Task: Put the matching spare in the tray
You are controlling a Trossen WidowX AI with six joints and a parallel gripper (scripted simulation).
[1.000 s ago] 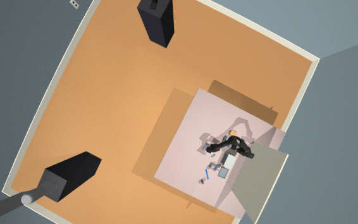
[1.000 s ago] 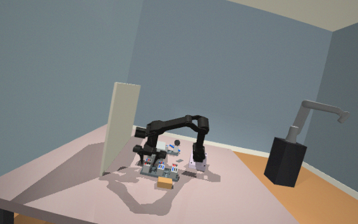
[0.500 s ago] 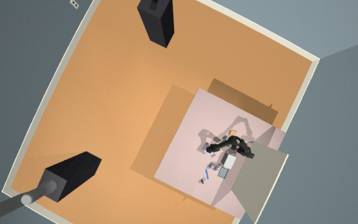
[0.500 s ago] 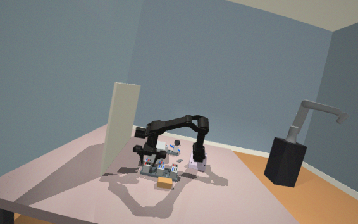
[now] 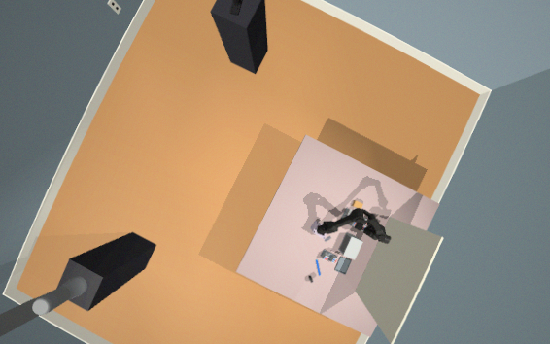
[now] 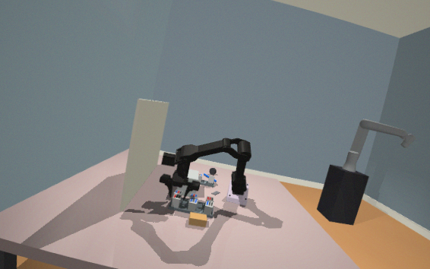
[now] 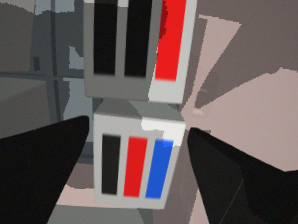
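Now: the grey tray 360 mm to the right of my gripper tip, 20 mm ahead of it and 10 mm below it. From my gripper tip the other things lie so: blue stick 470 mm to the right, 170 mm behind, 10 mm below; then tall beige panel 210 mm ahead, 210 mm above, 170 mm to the right; then white mounted unit 170 mm to the right, 30 mm behind, 30 mm above.
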